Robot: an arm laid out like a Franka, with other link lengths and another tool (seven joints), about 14 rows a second.
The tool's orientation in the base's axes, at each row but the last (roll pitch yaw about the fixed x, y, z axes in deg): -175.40 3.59 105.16; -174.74 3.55 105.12; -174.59 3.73 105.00; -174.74 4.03 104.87; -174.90 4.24 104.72; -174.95 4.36 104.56
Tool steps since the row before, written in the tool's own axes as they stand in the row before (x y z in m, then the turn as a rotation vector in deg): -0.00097 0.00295 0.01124 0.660 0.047 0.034; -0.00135 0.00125 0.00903 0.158 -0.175 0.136; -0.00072 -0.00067 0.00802 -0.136 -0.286 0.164; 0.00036 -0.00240 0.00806 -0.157 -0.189 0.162; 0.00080 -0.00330 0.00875 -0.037 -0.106 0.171; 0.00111 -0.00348 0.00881 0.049 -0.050 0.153
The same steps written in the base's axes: 0.00241 -0.00109 -0.01136 -0.129 0.645 -0.079; 0.00090 -0.00174 -0.00901 -0.219 0.096 -0.129; -0.00106 -0.00156 -0.00786 -0.253 -0.217 -0.127; -0.00298 -0.00099 -0.00781 -0.153 -0.213 -0.133; -0.00398 -0.00086 -0.00846 -0.104 -0.078 -0.158; -0.00422 -0.00062 -0.00853 -0.071 0.020 -0.151
